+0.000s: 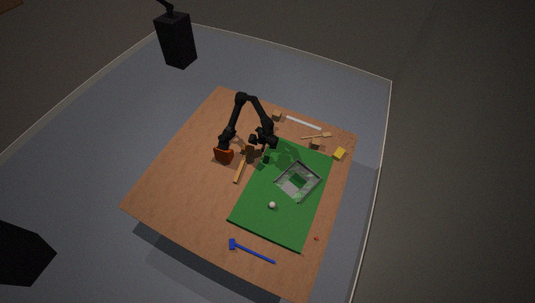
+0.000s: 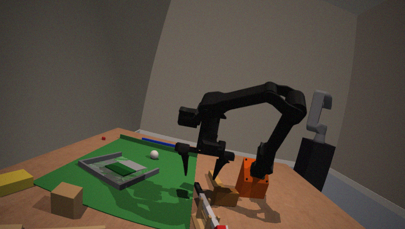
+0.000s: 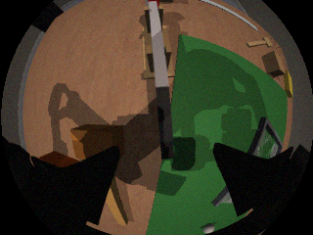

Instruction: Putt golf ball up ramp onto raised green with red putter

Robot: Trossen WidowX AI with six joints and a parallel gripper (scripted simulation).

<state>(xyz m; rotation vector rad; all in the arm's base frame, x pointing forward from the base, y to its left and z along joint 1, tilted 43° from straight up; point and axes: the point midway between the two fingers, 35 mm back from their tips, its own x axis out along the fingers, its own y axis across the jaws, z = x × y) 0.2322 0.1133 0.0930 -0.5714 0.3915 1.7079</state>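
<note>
Now: the red putter 13 cm to the left of my gripper tip, 4 cm below it and 4 cm behind it. From my gripper tip the other things lie so: grey walled frame 30 cm ahead, 8 cm below, 7 cm to the right; then white golf ball 33 cm to the right, 23 cm ahead, 7 cm below; then yellow block 50 cm ahead, 25 cm to the left, 8 cm below.
</note>
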